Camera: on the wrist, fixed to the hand. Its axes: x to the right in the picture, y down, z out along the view.
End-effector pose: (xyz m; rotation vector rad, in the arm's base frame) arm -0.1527 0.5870 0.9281 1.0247 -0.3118 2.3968
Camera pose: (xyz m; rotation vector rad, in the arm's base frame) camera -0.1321 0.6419 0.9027 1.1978 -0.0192 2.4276
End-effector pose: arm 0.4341 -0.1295 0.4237 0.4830 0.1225 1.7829
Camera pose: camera 0.4774 -0.1194 0.3778 0.7045 0.3116 1.7339
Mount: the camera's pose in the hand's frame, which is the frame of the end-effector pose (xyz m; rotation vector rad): -0.0105 -0.0571 -0.0267 0.2475 -0.0560 -0.0275
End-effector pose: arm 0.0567 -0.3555 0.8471 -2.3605 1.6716 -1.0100
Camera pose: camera 0.0865 -0.3154 0.8870 -2.2350 1.4078 -1.0752
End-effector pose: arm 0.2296 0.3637 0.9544 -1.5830 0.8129 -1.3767
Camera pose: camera 0.1980 0.3918 1.0023 -1.4374 0.5651 -1.3884
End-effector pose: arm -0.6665 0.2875 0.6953 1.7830 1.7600 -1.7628
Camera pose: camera -0.6872 0.3191 0.7469 -1.7251 -1.5630 2.0350
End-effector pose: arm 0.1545 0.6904 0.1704 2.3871 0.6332 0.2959
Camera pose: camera 0.1150 0.7379 0.1539 2.6094 0.7114 0.1448
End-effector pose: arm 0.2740 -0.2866 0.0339 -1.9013 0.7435 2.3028
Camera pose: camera 0.3205 -0.2444 0.0222 -1.7219 0.9395 2.1236
